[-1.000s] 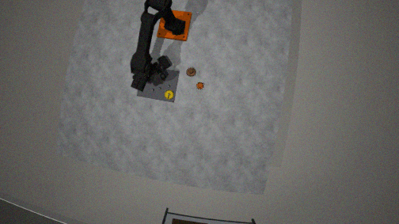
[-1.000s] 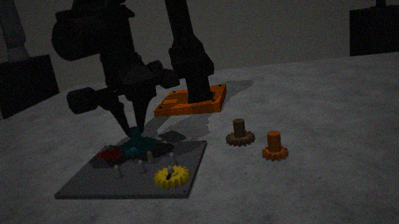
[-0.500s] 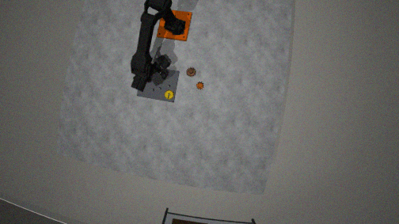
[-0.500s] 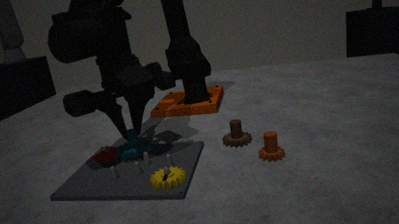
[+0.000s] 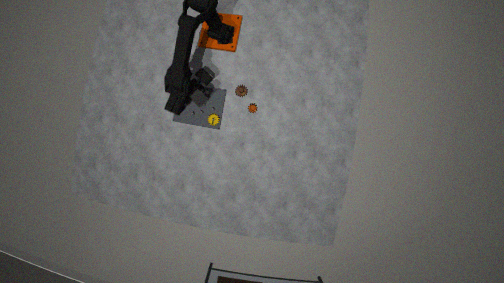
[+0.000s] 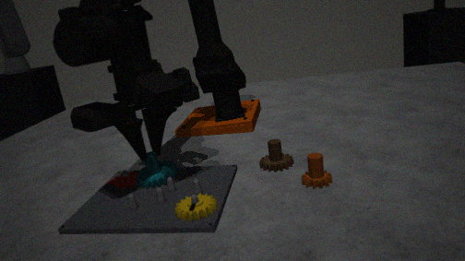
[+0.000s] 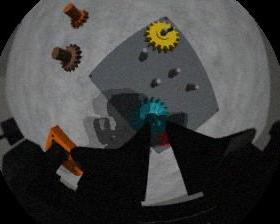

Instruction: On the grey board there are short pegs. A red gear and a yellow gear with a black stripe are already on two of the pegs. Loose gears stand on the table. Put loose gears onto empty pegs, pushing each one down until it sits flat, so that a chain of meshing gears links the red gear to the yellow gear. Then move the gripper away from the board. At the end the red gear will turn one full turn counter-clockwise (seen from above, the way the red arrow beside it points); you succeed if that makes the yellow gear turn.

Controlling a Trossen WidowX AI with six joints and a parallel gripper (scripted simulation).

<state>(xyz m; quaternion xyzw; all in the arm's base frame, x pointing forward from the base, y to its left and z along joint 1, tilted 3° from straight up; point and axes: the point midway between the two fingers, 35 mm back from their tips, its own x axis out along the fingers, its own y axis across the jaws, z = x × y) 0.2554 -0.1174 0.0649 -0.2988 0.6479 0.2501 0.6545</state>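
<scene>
Now: the teal gear 1 cm behind my gripper tip and 2 cm below it. The rest, counted from my gripper tip: yellow striped gear (10 cm ahead, 7 cm to the left, 3 cm below); brown gear (2 cm behind, 19 cm to the left, 3 cm below); red gear (1 cm behind, 5 cm to the right, 3 cm below).
</scene>
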